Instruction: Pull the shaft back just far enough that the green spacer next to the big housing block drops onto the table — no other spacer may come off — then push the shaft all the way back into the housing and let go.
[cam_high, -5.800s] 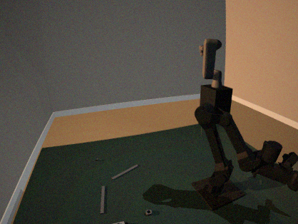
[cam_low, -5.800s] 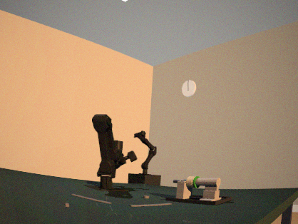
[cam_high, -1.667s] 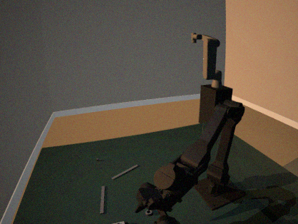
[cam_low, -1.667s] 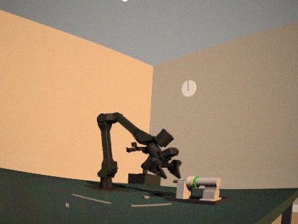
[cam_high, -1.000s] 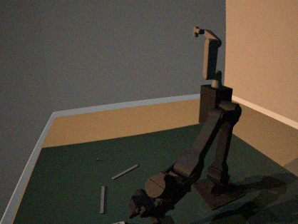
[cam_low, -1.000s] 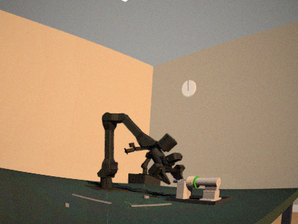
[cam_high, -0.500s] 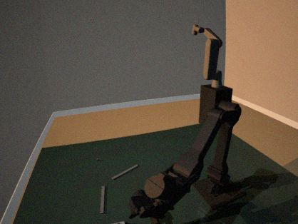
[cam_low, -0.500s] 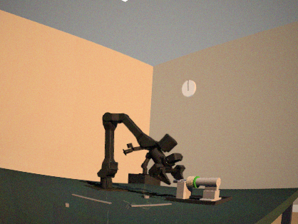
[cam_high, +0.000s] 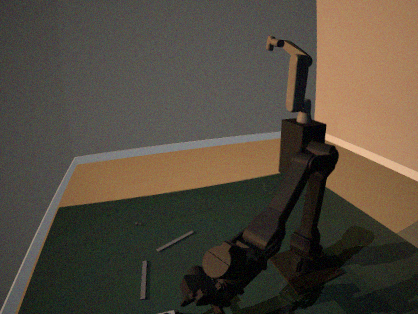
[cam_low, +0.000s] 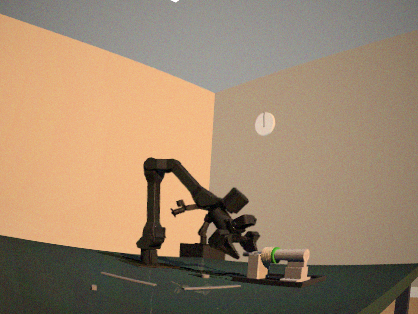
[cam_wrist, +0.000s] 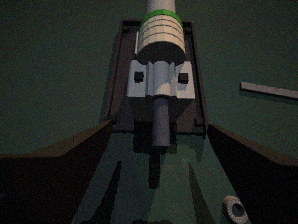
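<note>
Right now the shaft is 80 mm ahead of my gripper tip and 10 mm above it. Round my gripper tip: tan spacer: 80 mm ahead, 10 mm above; green spacer: 100 mm ahead, 10 mm above.
</note>
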